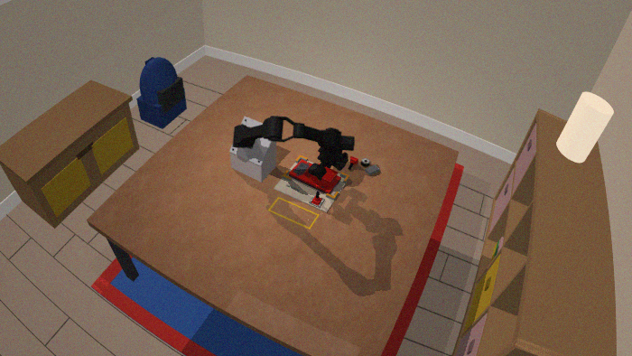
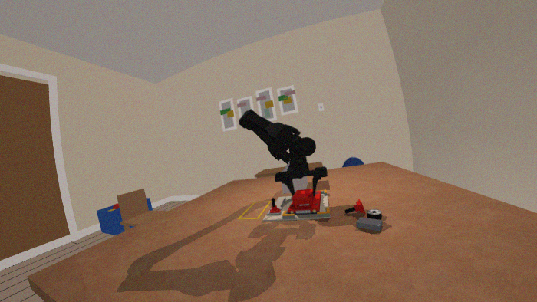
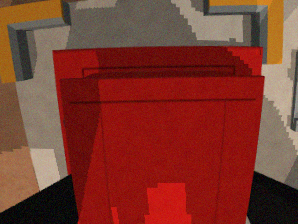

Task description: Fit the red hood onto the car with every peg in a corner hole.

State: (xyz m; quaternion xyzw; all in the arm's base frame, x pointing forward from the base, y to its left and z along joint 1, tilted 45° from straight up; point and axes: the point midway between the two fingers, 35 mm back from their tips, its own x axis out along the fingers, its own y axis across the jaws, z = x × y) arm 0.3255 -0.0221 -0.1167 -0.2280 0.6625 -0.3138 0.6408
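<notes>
Right now my gripper tip is 1 cm below the red hood. From my gripper tip the other things lie so: grey engine block 2 cm below; then black wheel 12 cm ahead, 21 cm to the left, 4 cm below; then grey jig 3 cm behind, 1 cm to the right, 4 cm below.
</notes>
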